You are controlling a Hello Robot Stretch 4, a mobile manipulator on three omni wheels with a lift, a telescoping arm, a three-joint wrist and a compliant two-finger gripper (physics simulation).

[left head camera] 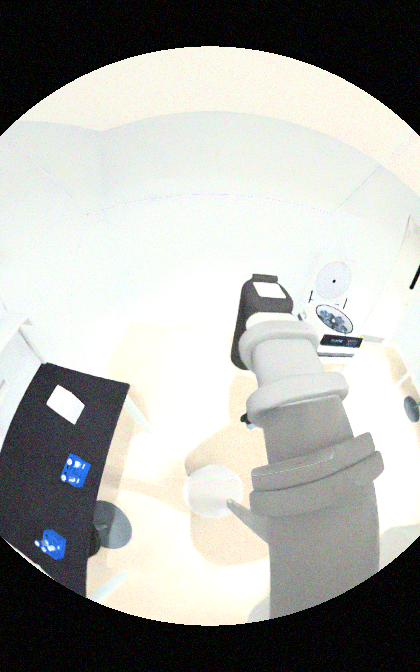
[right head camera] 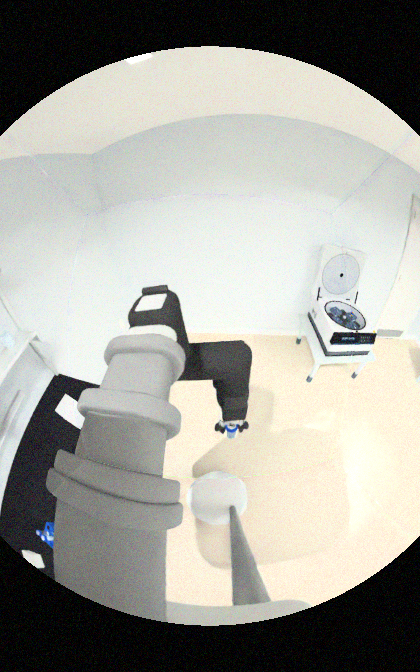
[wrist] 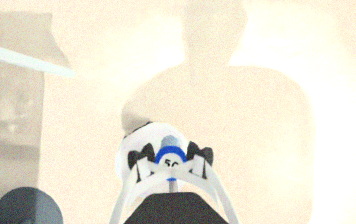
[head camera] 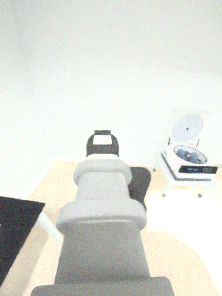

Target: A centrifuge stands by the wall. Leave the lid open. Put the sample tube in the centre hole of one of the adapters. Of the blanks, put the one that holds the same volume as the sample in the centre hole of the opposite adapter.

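Places are measured from the robot's base along level axes (x up, y ahead, z left), in metres.
Where they show: gripper, fingertip midpoint: (wrist: 170, 154); robot's base at its link origin: (wrist: 155, 155).
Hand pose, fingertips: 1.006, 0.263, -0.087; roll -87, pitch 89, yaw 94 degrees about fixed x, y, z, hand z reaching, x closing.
Things, the pixels of their top centre, and the offset from my fingertips, as dx, dy, dz. "*": a spot on its surface instead. Level surfaces: height alone.
- tube at its top centre: (wrist: 170, 164) +0.041, +0.000, +0.000
- rotor at a spot on its surface: (head camera: 189, 154) * -0.439, +1.066, -1.272
- black table at its surface level: dx -0.271
My gripper (right head camera: 231, 426) (wrist: 170, 154) is shut on a tube (right head camera: 231, 432) (wrist: 171, 149) with a blue-rimmed cap reading "50", held upright above the floor. In the left head view the arm partly hides the gripper. The white centrifuge (head camera: 175, 163) (left head camera: 341, 342) (right head camera: 325, 327) stands by the wall at the right, well away from the gripper. Its lid (head camera: 183, 131) (left head camera: 330, 289) (right head camera: 338, 282) is open, and the rotor (head camera: 189, 154) (left head camera: 334, 319) (right head camera: 345, 316) with blue adapters shows; their holes are too small to read. Two blue racks (left head camera: 75, 470) (left head camera: 53, 544) with tubes stand on the table at left.
The black table (head camera: 20, 220) (left head camera: 30, 450) (right head camera: 35, 450) bears a white box (left head camera: 65, 404) (right head camera: 69, 411). A grey stool (left head camera: 116, 525) (wrist: 30, 207) stands at its edge. The centrifuge rests on a low white stand (right head camera: 314, 367). A white round object (left head camera: 212, 492) (right head camera: 212, 497) is below the gripper.
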